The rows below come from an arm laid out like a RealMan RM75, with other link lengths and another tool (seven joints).
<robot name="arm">
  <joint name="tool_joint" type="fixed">
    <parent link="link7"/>
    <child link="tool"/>
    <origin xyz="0.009 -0.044 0.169" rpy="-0.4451 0 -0.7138"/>
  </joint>
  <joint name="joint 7" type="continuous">
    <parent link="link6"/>
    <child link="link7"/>
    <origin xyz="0 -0.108 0" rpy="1.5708 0 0"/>
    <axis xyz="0 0 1"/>
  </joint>
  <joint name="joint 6" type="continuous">
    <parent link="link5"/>
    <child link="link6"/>
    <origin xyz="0 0 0" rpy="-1.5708 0 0"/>
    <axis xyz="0 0 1"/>
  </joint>
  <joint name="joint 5" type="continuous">
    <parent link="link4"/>
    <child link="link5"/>
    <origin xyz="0 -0.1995 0" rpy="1.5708 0 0"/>
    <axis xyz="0 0 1"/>
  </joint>
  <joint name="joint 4" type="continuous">
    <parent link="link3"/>
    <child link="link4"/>
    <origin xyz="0 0 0" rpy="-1.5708 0 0"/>
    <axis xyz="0 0 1"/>
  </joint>
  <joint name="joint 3" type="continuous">
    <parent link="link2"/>
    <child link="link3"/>
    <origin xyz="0 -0.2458 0" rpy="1.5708 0 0"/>
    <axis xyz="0 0 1"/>
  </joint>
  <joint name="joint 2" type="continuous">
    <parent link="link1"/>
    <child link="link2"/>
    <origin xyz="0 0 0" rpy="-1.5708 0 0"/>
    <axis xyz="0 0 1"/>
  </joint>
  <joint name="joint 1" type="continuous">
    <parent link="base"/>
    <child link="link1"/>
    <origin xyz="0 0 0.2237" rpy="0 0 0"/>
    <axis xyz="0 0 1"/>
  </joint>
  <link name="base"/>
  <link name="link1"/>
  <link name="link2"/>
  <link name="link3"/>
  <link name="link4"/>
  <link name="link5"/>
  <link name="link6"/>
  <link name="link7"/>
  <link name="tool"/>
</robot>
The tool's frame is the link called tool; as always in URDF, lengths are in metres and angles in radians. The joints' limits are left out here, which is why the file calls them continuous.
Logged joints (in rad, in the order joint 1, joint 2, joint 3, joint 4, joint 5, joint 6, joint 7), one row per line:
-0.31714 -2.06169 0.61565 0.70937 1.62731 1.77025 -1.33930
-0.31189 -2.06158 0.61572 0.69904 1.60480 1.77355 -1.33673
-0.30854 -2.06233 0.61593 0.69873 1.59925 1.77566 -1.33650
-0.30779 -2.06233 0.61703 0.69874 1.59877 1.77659 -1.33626
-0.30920 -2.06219 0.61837 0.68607 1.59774 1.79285 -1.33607
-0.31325 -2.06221 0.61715 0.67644 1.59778 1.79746 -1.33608
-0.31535 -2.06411 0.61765 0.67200 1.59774 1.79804 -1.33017
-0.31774 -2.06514 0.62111 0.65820 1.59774 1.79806 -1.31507
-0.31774 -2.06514 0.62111 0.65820 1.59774 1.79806 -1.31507
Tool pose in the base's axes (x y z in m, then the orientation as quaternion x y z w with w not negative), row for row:
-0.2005 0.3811 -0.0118 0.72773 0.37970 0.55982 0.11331
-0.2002 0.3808 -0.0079 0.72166 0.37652 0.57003 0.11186
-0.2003 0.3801 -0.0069 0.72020 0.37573 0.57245 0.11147
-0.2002 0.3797 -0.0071 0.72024 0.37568 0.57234 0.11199
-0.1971 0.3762 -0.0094 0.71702 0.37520 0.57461 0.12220
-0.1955 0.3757 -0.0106 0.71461 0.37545 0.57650 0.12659
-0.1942 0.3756 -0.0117 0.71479 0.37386 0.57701 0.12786
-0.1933 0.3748 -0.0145 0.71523 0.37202 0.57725 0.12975
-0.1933 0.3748 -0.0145 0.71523 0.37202 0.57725 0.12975
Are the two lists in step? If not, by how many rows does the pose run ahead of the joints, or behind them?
They are in step.
